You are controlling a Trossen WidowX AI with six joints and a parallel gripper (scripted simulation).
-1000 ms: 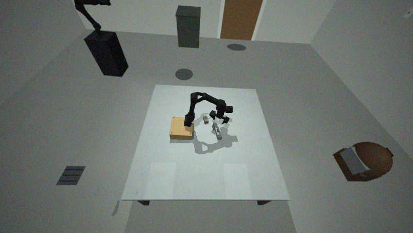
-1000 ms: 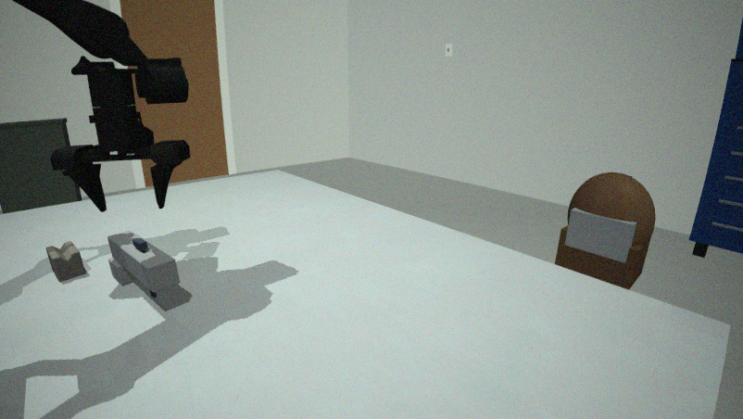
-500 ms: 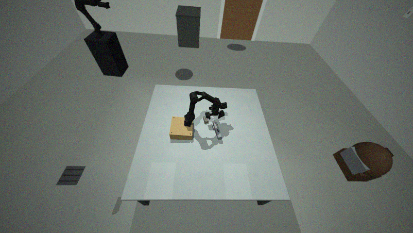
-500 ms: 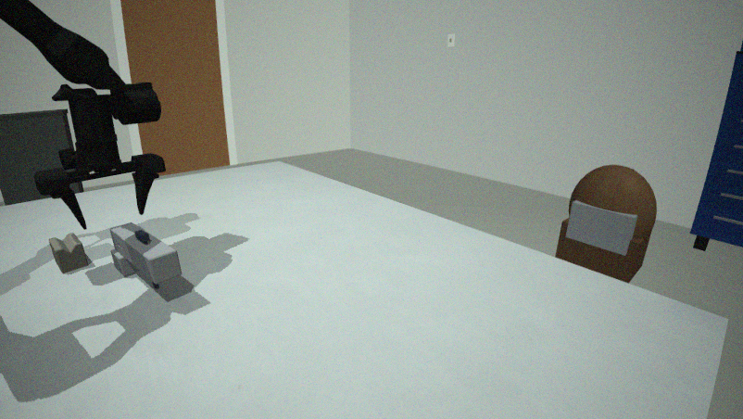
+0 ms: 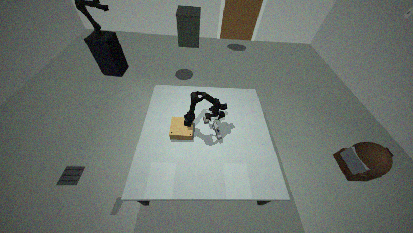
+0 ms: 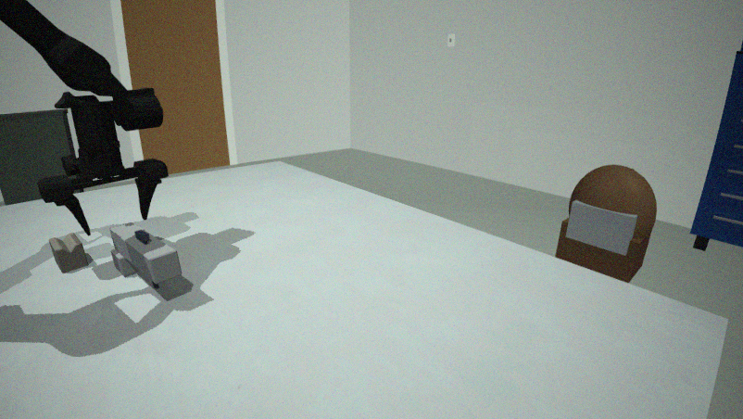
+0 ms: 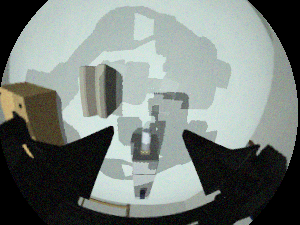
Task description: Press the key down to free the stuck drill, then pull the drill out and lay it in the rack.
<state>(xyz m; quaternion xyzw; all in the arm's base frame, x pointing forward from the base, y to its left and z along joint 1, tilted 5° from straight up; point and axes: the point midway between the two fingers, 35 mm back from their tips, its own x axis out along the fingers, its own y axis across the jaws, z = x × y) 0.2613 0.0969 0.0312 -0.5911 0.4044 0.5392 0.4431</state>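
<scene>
The drill is 6 cm to the right of my gripper tip and 2 cm ahead of it. The rest, counted from my gripper tip: rack: 9 cm behind, 3 cm below, 2 cm to the left; then grey housing: 12 cm to the right, 3 cm ahead, 1 cm below; then small blue key: 14 cm to the right, 4 cm ahead.
</scene>
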